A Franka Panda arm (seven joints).
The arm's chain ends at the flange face. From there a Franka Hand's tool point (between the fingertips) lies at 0.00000 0.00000 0.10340 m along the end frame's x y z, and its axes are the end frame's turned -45 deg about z.
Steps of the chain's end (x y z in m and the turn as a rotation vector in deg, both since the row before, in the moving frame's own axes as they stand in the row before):
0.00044 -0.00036 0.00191 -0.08 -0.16 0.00
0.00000 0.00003 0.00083 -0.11 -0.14 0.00
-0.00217 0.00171 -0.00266 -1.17 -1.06 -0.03
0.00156 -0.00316 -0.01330 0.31 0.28 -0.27
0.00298 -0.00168 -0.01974 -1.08 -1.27 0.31
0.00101 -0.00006 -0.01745 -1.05 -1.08 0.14
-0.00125 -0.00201 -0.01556 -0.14 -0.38 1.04
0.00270 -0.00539 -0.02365 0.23 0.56 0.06
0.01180 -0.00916 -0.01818 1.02 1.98 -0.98
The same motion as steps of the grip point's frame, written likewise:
0.00026 -0.00005 0.00191 0.06 -0.17 0.00
-0.00034 -0.00002 0.00083 0.02 -0.18 0.00
-0.00559 -0.00018 -0.00270 -0.08 -1.58 -0.03
0.00409 -0.00117 -0.01330 0.02 0.42 -0.27
0.00030 0.00067 -0.01978 0.13 -1.66 0.31
-0.00196 0.00063 -0.01749 0.02 -1.51 0.14
-0.00012 -0.00262 -0.01556 0.17 -0.37 1.04
0.00673 -0.00148 -0.02366 -0.23 0.56 0.06
0.01866 0.00306 -0.01826 -0.68 2.12 -0.98

